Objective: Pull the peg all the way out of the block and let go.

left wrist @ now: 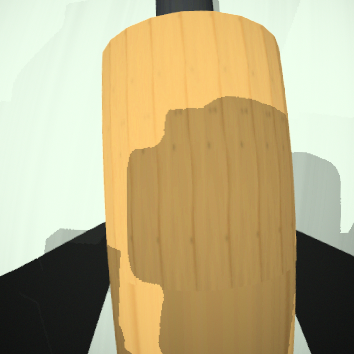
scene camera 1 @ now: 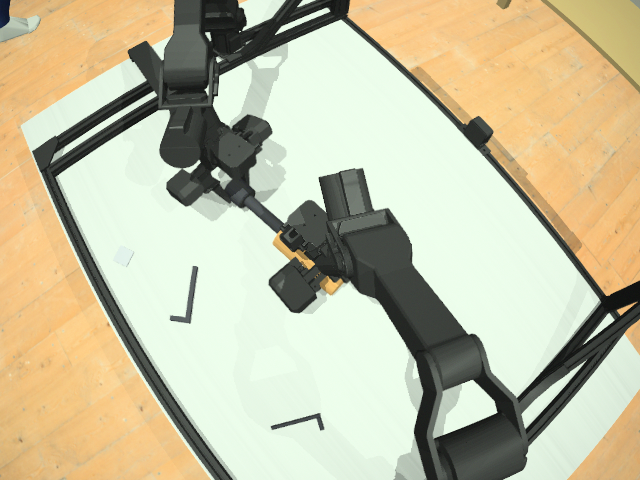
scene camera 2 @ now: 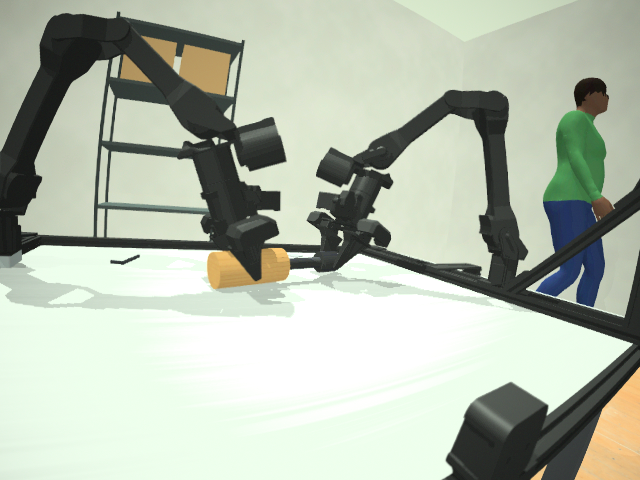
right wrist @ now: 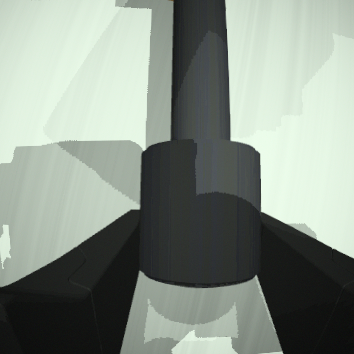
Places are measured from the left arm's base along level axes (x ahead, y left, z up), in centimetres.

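Pixels of known places: left gripper, between the fingertips: (left wrist: 197, 237) (scene camera 1: 311, 257) (scene camera 2: 250, 275); right gripper, between the fingertips: (scene camera 1: 238, 193) (scene camera 2: 327, 266) (right wrist: 196, 222); right arm's base, origin of its link: (scene camera 1: 225, 44) (scene camera 2: 500, 284).
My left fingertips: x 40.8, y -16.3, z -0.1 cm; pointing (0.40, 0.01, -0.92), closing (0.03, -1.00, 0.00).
For each thing: its middle in the pictures, then the offset to it from my left fingertips. "*": a spot on its surface instead.
- block, middle of its body: (left wrist: 200, 253) (scene camera 1: 313, 256) (scene camera 2: 248, 267) dx -0.3, dy +0.0, dz +1.3 cm
- peg, middle of its body: (right wrist: 199, 88) (scene camera 1: 257, 208) (scene camera 2: 308, 262) dx +11.7, dy +1.5, dz +1.5 cm
- small pale square, a spot on its surface: (scene camera 1: 123, 256) * dx +21.4, dy +24.2, dz -1.5 cm
- dark box-shaped device, a spot on its surface: (scene camera 2: 504, 418) (scene camera 1: 490, 130) * dx -4.0, dy -42.2, dz +3.6 cm
The block (scene camera 1: 283, 245) (scene camera 2: 275, 265) (left wrist: 200, 150) is a light wooden cylinder lying on its side. My left gripper (scene camera 2: 253, 268) is shut on the block, one finger on each side. The peg (scene camera 1: 264, 212) (scene camera 2: 305, 262) (left wrist: 184, 6) (right wrist: 201, 75) is a dark rod with a thicker round head. My right gripper (right wrist: 196, 222) (scene camera 2: 330, 262) is shut on the peg's head. In both scene views a long stretch of the shaft shows between the head and the block's end. The shaft runs straight to the block; whether its tip is inside is hidden.
Two dark L-shaped marks (scene camera 1: 191, 294) (scene camera 1: 319, 419) and a small pale square (scene camera 1: 123, 256) lie on the white table. A dark frame (scene camera 1: 129, 335) runs around the table's edge. A dark box-shaped device (scene camera 1: 478, 131) (scene camera 2: 504, 418) is mounted on the frame.
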